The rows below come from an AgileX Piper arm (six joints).
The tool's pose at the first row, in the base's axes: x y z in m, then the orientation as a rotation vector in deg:
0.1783 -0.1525 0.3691 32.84 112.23 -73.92
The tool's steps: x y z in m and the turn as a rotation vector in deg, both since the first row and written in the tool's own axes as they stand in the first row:
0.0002 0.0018 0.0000 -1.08 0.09 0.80
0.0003 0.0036 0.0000 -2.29 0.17 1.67
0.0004 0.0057 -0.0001 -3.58 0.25 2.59
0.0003 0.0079 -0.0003 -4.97 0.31 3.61
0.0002 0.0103 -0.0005 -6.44 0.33 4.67
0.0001 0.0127 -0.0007 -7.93 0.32 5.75
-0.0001 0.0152 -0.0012 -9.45 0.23 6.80
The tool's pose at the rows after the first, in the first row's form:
0.1794 -0.1518 0.3679 33.10 112.46 -72.29
0.1806 -0.1511 0.3667 33.36 112.71 -70.49
0.1820 -0.1501 0.3654 33.61 112.95 -68.56
0.1835 -0.1490 0.3642 33.88 113.15 -66.48
0.1851 -0.1479 0.3629 34.10 113.31 -64.29
0.1868 -0.1467 0.3616 34.31 113.43 -62.07
0.1885 -0.1453 0.3604 34.40 113.49 -59.85

